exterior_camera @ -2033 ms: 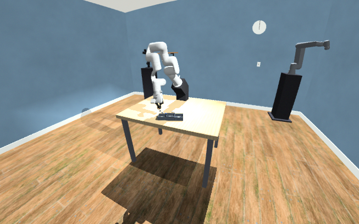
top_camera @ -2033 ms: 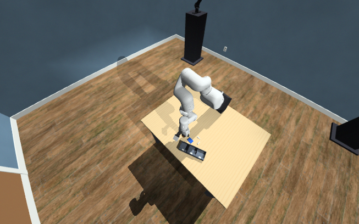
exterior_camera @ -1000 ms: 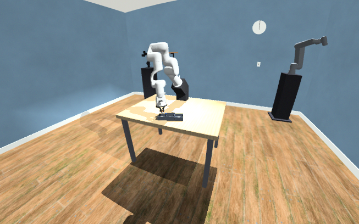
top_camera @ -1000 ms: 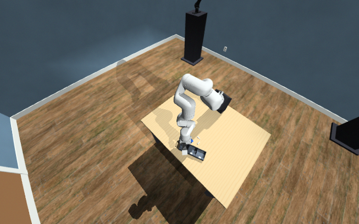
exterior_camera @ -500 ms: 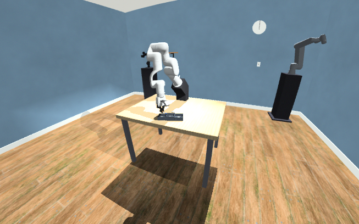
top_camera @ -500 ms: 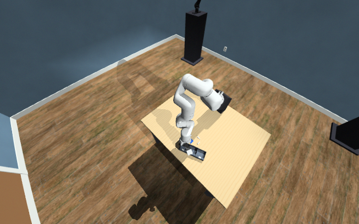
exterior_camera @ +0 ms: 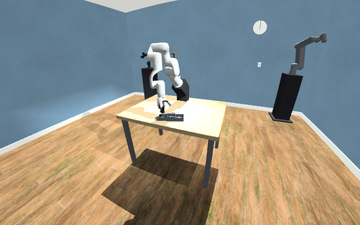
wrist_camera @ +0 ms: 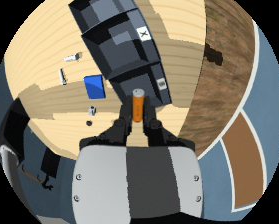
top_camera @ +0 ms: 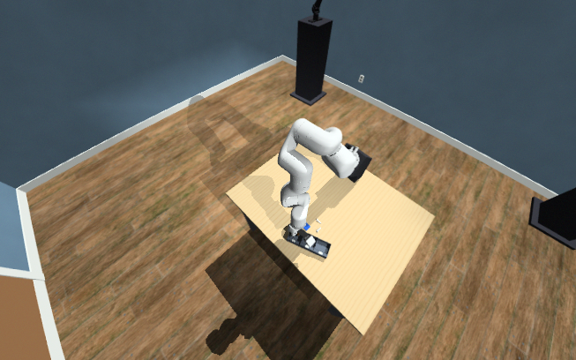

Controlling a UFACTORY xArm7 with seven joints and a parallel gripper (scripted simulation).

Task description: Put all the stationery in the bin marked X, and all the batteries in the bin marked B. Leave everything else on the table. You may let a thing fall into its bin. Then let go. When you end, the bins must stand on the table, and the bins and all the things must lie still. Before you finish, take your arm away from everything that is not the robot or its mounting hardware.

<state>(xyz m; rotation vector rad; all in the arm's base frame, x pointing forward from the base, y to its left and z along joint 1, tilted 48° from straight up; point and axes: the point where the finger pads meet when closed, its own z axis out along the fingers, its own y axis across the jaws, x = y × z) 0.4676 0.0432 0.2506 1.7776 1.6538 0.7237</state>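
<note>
The orange battery is 20 mm below my hand. Also, from my hand: dark double bin (80 mm to the left, 70 mm below, 20 mm behind); then pencil sharpener (120 mm behind, 80 mm below, 60 mm to the right); then blue block (90 mm behind, 80 mm below).
</note>
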